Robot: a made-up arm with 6 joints.
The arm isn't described. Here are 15 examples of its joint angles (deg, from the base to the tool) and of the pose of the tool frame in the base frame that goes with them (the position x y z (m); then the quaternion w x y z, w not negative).
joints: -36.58 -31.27 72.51 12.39 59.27 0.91
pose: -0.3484 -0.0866 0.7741 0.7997 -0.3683 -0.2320 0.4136
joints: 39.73 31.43 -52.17 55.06 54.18 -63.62
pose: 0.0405 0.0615 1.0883 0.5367 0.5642 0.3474 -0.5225
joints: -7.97 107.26 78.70 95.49 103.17 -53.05
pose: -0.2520 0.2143 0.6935 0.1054 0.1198 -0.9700 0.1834
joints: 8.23 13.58 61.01 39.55 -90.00 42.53
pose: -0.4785 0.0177 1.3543 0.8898 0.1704 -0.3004 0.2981
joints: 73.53 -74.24 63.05 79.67 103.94 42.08
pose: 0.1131 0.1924 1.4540 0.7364 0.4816 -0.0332 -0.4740
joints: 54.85 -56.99 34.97 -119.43 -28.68 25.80
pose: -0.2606 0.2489 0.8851 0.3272 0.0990 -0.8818 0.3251
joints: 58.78 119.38 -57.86 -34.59 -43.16 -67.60
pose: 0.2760 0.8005 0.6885 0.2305 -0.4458 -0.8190 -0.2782
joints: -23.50 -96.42 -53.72 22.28 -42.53 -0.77
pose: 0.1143 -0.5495 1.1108 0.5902 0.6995 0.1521 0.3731
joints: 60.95 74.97 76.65 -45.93 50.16 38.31
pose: -0.0281 0.2408 0.7162 0.0536 0.9794 0.0798 0.1778
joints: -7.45 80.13 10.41 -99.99 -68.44 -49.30
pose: -0.3376 0.4917 0.9694 0.7735 -0.5110 -0.3170 0.2003
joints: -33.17 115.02 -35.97 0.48 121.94 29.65
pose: 0.2342 -0.0172 0.5792 0.0169 0.4111 0.8724 -0.2640
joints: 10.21 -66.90 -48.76 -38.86 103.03 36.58
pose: -0.1295 0.2500 0.8466 0.5663 -0.6518 0.5027 0.0414
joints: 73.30 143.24 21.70 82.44 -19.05 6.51
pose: 0.1941 0.7187 1.0199 0.6327 -0.1060 -0.4190 -0.6426
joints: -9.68 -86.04 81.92 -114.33 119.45 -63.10
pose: 0.2476 -0.4940 1.2150 0.6368 0.6655 0.0163 0.3890
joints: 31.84 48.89 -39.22 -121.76 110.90 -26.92
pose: -0.1178 0.5269 1.4188 0.1626 -0.0013 0.3985 0.9026
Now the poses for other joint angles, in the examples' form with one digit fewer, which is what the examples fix.
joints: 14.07 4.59 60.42 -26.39 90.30 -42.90
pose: 0.047 0.366 1.165 0.872 -0.429 0.109 -0.209
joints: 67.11 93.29 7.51 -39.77 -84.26 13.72
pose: -0.023 0.454 0.400 0.173 -0.806 -0.530 0.201
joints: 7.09 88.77 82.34 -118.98 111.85 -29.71
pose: 0.092 0.455 1.336 0.477 -0.346 -0.405 -0.698
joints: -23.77 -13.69 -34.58 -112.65 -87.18 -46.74
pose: -0.576 -0.081 0.879 0.633 -0.125 -0.696 0.316
